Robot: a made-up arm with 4 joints.
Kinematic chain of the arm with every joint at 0, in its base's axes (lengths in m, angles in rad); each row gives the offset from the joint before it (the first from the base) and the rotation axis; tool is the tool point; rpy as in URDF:
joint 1: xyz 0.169 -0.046 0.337 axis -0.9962 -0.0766 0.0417
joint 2: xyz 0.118 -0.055 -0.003 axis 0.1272 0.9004 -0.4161
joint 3: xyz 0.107 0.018 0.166 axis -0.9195 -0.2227 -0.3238
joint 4: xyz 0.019 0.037 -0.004 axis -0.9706 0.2 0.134
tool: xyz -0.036 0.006 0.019 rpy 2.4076 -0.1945 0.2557
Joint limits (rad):
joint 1: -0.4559..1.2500
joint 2: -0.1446..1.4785
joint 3: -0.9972..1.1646
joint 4: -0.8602..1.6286
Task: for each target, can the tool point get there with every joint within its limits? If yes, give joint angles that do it. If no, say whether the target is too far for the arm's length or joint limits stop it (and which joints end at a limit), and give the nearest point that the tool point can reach.
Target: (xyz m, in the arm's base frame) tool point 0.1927 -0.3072 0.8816
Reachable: no: too far | nearest point 0.3467 -0.1327 0.5378 | short by 0.415 m
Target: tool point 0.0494 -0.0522 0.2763
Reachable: no: joint limits stop it (at a limit: joint 1, joint 2, joint 4) | nearest point 0.3406 0.1324 0.3685 | short by 0.357 m
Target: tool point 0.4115 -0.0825 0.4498
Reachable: yes | joints -0.2961 0.0986 0.9041 0.5090
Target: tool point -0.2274 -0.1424 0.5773
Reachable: no: too far | nearest point 0.3415 -0.0971 0.5481 | short by 0.571 m
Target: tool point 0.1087 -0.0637 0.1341
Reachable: no: joint limits stop it (at a limit: joint 1, joint 2, joint 3, joint 4) | nearest point 0.4149 -0.1016 0.1954 | short by 0.315 m
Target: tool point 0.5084 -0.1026 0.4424
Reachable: yes | joints 0.8990 1.2872 -0.6752 0.9423
